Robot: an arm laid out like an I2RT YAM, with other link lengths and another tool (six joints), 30 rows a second.
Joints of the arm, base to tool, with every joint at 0 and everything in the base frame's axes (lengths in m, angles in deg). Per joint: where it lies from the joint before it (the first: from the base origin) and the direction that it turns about. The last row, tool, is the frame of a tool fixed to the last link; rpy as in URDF.
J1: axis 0 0 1 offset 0.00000 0.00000 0.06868
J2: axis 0 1 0 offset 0.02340 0.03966 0.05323
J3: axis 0 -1 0 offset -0.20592 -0.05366 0.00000
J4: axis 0 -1 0 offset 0.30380 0.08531 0.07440
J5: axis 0 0 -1 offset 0.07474 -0.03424 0.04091
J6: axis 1 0 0 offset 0.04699 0.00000 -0.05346
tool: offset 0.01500 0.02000 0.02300 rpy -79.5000 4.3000 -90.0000
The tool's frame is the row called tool.
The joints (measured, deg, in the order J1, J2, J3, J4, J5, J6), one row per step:
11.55, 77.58, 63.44, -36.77, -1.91, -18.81
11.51, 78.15, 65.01, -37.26, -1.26, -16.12
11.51, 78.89, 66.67, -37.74, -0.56, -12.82
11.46, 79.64, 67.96, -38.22, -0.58, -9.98
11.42, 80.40, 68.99, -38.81, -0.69, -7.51
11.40, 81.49, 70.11, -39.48, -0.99, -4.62
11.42, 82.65, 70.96, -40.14, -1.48, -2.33
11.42, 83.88, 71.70, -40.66, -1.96, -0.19
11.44, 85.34, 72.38, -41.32, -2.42, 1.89
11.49, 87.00, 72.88, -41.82, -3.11, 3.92
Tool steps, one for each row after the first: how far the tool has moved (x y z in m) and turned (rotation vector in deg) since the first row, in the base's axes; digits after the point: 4 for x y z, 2 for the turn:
0.0044, -0.0009, 0.0072, 1.26, -0.19, -2.53
0.0092, -0.0016, 0.0141, 2.88, -0.25, -5.52
0.0130, -0.0021, 0.0184, 4.67, 0.12, -7.74
0.0161, -0.0026, 0.0205, 6.20, 0.82, -9.63
0.0197, -0.0027, 0.0211, 8.01, 1.94, -11.73
0.0227, -0.0023, 0.0191, 9.47, 3.35, -13.27
0.0259, -0.0020, 0.0159, 10.79, 4.79, -14.74
0.0291, -0.0016, 0.0104, 11.89, 6.62, -16.24
0.0323, -0.0007, 0.0025, 13.01, 8.73, -17.60

